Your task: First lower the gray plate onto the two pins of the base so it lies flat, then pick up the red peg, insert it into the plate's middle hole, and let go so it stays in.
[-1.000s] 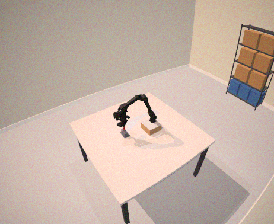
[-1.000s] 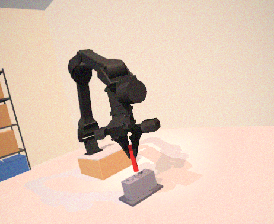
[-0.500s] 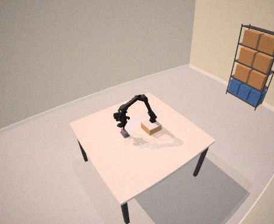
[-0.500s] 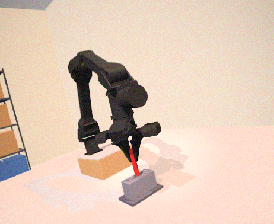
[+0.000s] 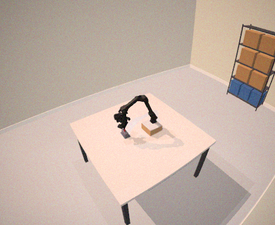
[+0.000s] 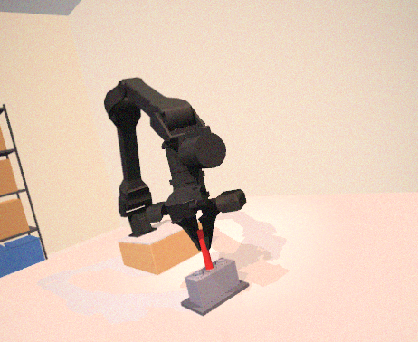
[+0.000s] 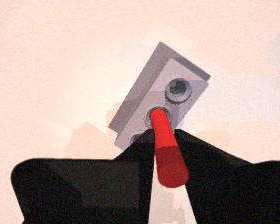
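Now: the red peg right at my gripper tip. Also, from my gripper tip: gray plate 50 mm below; then dark base 90 mm below.
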